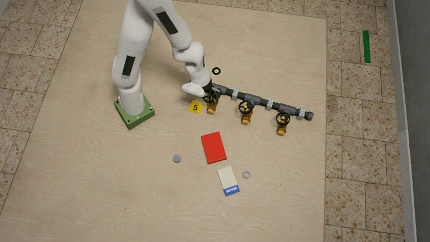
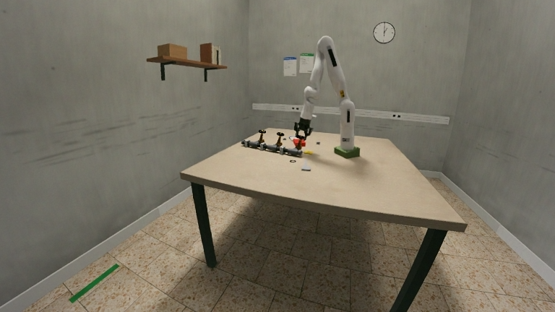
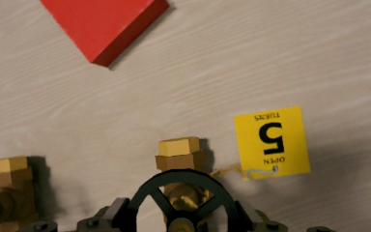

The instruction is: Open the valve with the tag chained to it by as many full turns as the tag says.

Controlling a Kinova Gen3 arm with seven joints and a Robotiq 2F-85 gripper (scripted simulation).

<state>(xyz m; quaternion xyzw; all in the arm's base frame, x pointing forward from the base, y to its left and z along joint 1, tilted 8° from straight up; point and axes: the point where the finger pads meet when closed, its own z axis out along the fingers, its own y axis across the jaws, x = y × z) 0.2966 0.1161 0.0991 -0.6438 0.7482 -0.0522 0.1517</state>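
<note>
The yellow tag is 60 mm behind my hand, 10 mm to the right of it and 110 mm below it. The rest, counted from my hand: blue card (190 mm ahead, 290 mm to the right, 100 mm below); then red block (80 mm ahead, 180 mm to the right, 100 mm below); then grey disc (50 mm behind, 270 mm to the right, 100 mm below).
</note>
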